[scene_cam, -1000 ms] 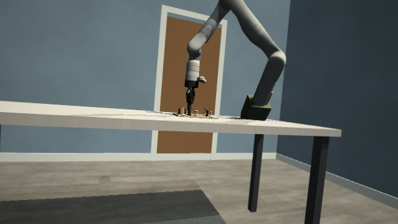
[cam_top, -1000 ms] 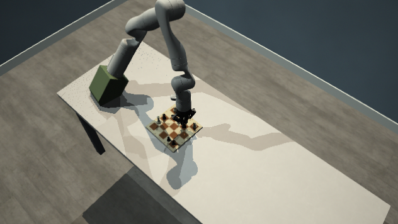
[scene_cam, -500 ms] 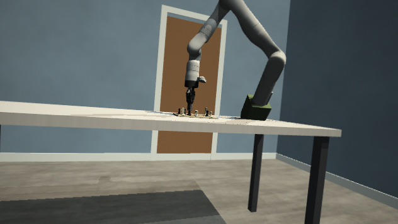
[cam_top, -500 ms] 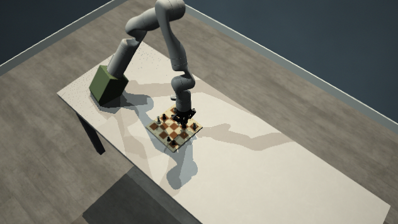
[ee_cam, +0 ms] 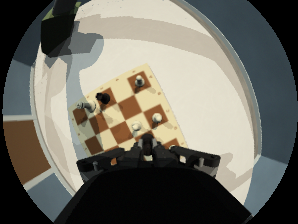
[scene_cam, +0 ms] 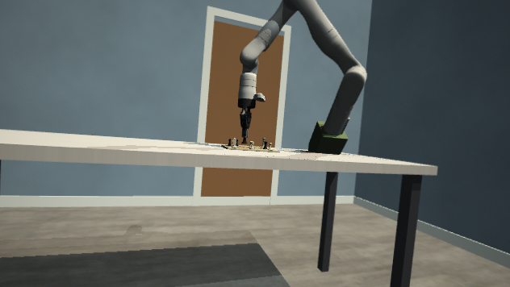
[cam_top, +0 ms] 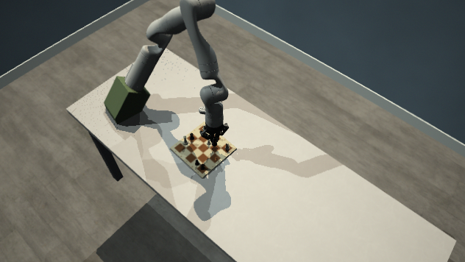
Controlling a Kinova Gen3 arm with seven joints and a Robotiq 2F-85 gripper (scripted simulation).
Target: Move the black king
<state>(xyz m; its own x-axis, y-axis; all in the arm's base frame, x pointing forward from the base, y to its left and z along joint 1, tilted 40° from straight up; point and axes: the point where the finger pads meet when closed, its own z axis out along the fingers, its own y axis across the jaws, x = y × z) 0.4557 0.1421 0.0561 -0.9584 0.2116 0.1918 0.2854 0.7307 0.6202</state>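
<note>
Right now the chessboard is 30 mm behind my hand, 50 mm to the right of it and 70 mm below it. From my hand the other things lie so: black king (10 mm below).
</note>
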